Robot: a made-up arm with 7 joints.
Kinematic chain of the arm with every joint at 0, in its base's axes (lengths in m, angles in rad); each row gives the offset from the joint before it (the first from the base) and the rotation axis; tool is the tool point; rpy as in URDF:
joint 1: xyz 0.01 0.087 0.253 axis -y
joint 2: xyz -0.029 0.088 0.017 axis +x
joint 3: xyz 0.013 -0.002 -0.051 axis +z
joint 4: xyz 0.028 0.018 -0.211 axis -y
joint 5: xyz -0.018 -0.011 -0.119 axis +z
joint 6: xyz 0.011 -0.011 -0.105 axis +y
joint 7: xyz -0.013 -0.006 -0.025 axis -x
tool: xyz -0.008 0.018 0 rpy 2.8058 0.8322 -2.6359
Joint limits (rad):
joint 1: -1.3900..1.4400
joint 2: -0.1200..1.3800
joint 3: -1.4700..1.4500
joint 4: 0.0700..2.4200
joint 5: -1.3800..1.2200
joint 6: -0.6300..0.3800
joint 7: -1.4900..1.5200
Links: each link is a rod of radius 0.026 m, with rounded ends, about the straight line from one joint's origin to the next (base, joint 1, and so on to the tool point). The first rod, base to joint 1, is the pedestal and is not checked.
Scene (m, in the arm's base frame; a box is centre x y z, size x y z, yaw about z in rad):
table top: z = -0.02
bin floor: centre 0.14 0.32 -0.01 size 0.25 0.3 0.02 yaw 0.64
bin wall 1: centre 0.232 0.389 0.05 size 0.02 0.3 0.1 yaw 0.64
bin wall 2: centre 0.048 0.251 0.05 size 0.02 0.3 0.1 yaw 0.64
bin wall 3: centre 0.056 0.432 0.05 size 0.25 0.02 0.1 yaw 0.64
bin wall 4: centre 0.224 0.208 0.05 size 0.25 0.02 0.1 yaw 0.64
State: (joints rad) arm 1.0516 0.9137 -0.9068 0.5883 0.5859 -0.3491 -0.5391
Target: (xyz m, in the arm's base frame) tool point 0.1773 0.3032 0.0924
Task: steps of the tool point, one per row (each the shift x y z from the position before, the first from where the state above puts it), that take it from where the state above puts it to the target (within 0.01 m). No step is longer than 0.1 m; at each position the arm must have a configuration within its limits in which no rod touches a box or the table.
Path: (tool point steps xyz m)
1: 0.0022 -0.0176 0.0683
2: -0.0169 -0.0237 0.0675
3: -0.0350 -0.0295 0.0592
4: -0.0495 -0.0344 0.0443
5: -0.0584 -0.0370 0.0241
6: 0.0307 -0.0077 -0.0621
7: 0.0118 -0.0076 -0.0675
8: -0.0074 -0.0074 -0.0673
9: -0.0258 -0.0072 -0.0617
10: -0.0416 -0.0070 -0.0513

